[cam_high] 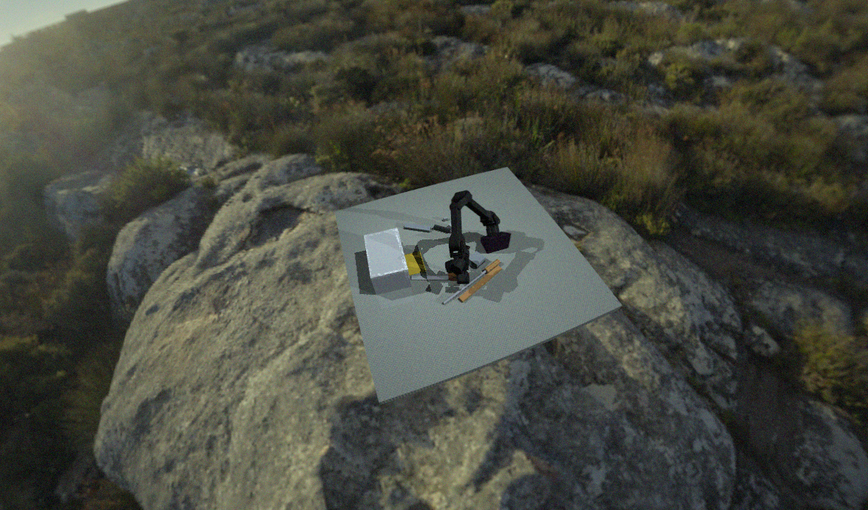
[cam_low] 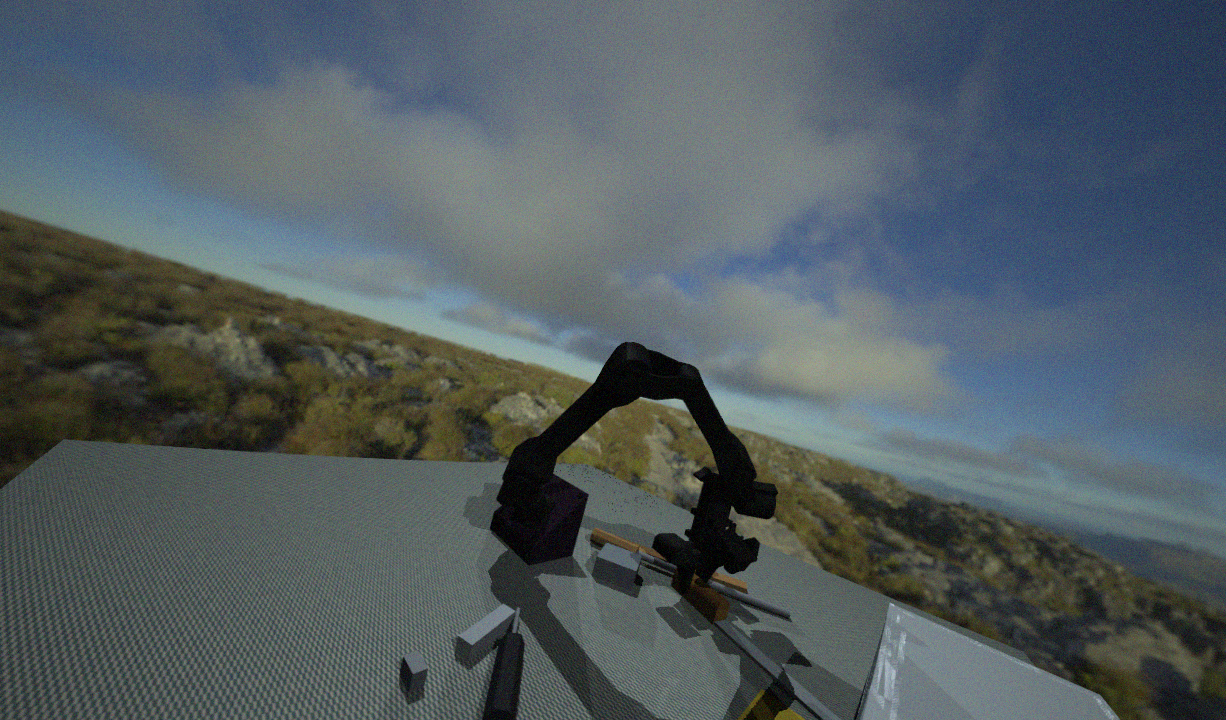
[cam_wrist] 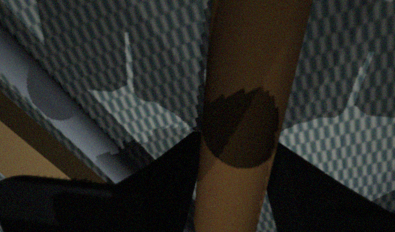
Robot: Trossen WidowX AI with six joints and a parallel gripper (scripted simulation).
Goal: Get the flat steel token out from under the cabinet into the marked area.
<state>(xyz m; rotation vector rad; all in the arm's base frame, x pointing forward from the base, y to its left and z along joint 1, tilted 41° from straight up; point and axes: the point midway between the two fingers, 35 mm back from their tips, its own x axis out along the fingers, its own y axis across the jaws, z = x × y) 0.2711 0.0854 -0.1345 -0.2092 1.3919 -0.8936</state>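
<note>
Now: the wooden stick 7 cm behind my gripper tip and 7 cm to the left of it. From my gripper tip the other things lie so: grey bar 11 cm behind, 35 cm to the right; grey block 12 cm behind, 7 cm to the right, 1 cm above; small grey cube 10 cm behind, 44 cm to the right.
</note>
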